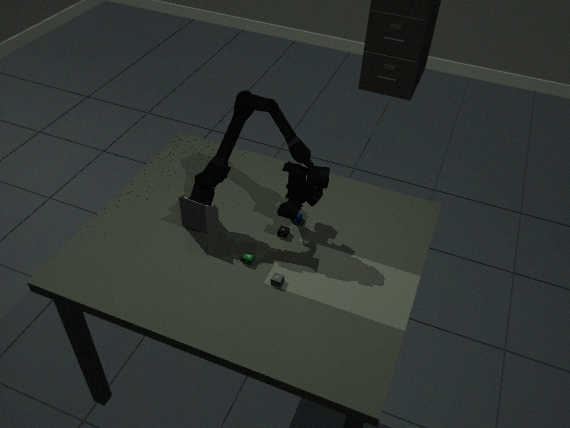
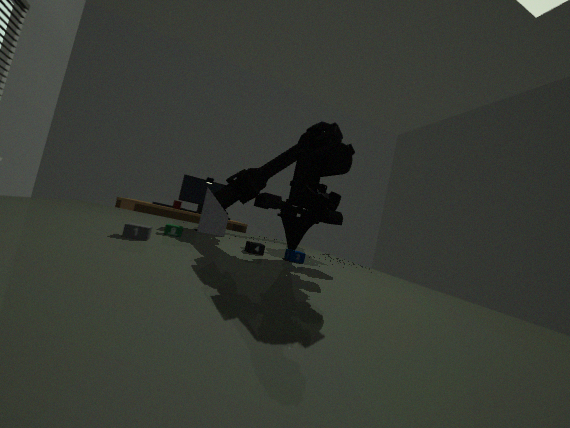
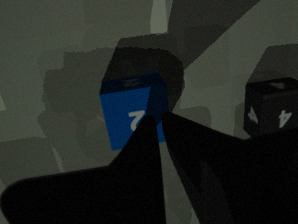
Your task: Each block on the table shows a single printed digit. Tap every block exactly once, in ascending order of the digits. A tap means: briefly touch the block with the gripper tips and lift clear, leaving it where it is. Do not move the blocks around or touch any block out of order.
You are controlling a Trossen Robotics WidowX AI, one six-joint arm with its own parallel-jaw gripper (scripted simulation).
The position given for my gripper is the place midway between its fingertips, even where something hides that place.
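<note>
Image 1: my gripper [image 1: 294, 216], shut, holding nothing. Image 2: gripper [image 2: 291, 249]. Image 3: gripper [image 3: 157, 122], blue block marked 2 [image 3: 125, 101].
</note>
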